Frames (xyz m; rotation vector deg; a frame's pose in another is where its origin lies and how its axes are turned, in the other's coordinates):
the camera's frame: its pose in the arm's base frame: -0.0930 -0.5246 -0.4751 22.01 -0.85 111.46
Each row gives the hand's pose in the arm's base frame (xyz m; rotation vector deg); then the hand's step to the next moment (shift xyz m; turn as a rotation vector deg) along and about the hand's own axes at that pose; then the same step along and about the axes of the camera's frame.
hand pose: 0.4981 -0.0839 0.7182 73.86 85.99 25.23
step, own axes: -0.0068 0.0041 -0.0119 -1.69 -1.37 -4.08
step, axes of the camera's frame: 0.0058 0.0104 0.0080 1.36 4.42 0.10
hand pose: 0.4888 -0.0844 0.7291 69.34 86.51 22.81
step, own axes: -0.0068 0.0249 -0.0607 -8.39 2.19 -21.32
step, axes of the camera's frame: 0.0498 0.0350 0.0253 11.34 18.56 7.54
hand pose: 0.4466 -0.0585 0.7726 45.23 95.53 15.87
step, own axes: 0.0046 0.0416 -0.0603 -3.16 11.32 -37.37
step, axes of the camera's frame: 0.0675 0.0251 0.0143 29.44 24.91 6.92
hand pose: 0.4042 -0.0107 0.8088 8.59 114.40 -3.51
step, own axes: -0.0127 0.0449 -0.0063 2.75 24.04 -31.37
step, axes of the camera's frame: 0.0419 -0.0201 0.0076 36.86 14.46 -1.35
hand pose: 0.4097 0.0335 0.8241 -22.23 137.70 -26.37
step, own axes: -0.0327 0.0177 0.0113 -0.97 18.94 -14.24
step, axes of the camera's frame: 0.0138 -0.0360 0.0047 23.22 2.64 -4.06
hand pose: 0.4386 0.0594 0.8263 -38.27 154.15 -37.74
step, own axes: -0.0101 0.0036 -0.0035 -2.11 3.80 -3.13
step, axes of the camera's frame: 0.0069 -0.0085 0.0026 5.22 -1.18 -0.10
